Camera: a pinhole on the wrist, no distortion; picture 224 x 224 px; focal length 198.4 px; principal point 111.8 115.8 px. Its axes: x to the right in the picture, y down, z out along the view. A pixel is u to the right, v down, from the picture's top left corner.
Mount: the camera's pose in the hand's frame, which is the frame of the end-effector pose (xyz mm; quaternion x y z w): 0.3 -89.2 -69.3 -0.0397 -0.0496 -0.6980 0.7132
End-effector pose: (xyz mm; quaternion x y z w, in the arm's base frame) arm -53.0 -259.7 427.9 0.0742 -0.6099 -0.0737 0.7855
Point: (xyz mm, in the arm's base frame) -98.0 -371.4 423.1
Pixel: 177.3 130.3
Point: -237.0 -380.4 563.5
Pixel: 142.7 194.9
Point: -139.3 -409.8 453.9
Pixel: 208.4 160.7
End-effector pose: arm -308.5 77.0 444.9 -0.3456 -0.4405 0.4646 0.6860
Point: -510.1 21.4 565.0
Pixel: 114.9 82.4
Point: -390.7 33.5 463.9
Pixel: 28.8 57.6
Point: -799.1 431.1 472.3
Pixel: 22.4 205.4
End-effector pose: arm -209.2 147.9 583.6 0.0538 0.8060 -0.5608 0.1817
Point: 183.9 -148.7 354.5
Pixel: 25.1 29.2
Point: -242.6 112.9 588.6
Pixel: 12.6 187.2
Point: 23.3 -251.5 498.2
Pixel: 103.1 66.6
